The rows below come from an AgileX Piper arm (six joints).
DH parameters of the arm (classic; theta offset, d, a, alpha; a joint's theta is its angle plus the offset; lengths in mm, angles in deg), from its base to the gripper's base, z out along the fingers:
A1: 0 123 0 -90
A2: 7.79 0 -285 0
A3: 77.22 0 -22 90
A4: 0 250.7 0 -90
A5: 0 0 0 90
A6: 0 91 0 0
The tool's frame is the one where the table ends.
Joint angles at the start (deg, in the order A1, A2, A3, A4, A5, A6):
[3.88 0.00 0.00 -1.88 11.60 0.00]
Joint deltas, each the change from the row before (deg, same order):
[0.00 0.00 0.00 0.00 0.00 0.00]
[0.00 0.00 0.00 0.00 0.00 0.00]
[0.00 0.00 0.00 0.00 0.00 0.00]
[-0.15 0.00 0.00 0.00 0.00 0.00]
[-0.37 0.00 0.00 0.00 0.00 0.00]
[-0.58 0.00 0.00 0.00 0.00 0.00]
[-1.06 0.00 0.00 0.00 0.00 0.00]
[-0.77 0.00 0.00 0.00 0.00 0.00]
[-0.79 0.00 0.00 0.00 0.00 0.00]
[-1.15 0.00 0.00 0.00 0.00 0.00]
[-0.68 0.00 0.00 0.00 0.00 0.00]
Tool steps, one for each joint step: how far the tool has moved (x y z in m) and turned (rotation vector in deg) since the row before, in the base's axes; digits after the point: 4 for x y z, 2 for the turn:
[0.0000 0.0000 0.0000 0.00 0.00 0.00]
[0.0000 0.0000 0.0000 0.00 0.00 0.00]
[0.0000 0.0000 0.0000 0.00 0.00 0.00]
[0.0000 -0.0001 0.0000 0.00 0.00 -0.15]
[0.0000 -0.0004 0.0000 0.00 0.00 -0.37]
[0.0000 -0.0006 0.0000 0.00 0.00 -0.58]
[0.0000 -0.0010 0.0000 0.00 0.00 -1.06]
[0.0000 -0.0008 0.0000 0.00 0.00 -0.77]
[0.0000 -0.0008 0.0000 0.00 0.00 -0.79]
[0.0000 -0.0011 0.0000 0.00 0.00 -1.15]
[0.0000 -0.0007 0.0000 0.00 0.00 -0.68]

